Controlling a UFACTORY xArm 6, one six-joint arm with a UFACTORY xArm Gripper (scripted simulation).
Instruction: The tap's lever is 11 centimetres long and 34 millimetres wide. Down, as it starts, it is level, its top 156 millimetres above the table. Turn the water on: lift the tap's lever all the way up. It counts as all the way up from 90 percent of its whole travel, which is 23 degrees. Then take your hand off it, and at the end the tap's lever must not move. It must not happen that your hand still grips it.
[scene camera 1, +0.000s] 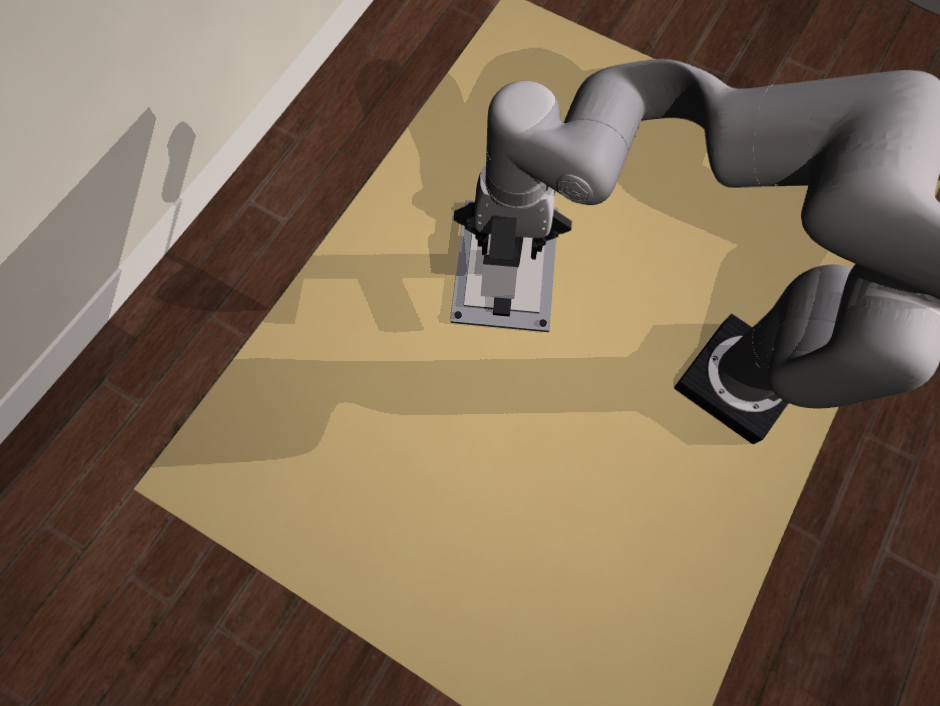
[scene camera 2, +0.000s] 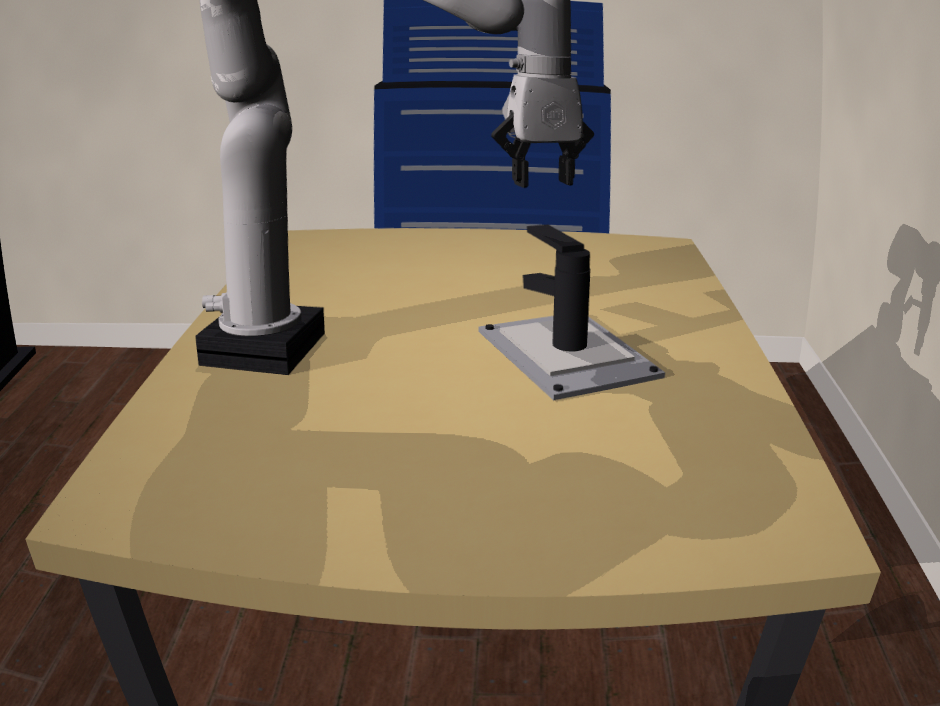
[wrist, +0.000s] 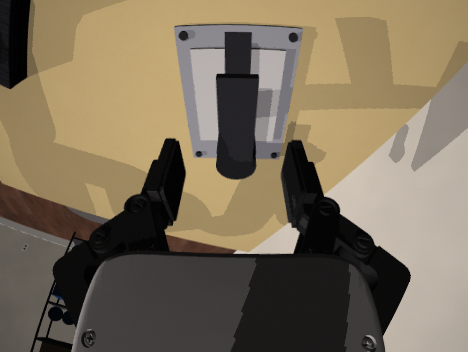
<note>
In view: my gripper (scene camera 2: 543, 184) and a black lever (scene camera 2: 571, 257).
My gripper shows as well in scene camera 1 (scene camera 1: 509, 248) and in the wrist view (wrist: 233, 156). The black lever shows as well in the wrist view (wrist: 237, 94).
</note>
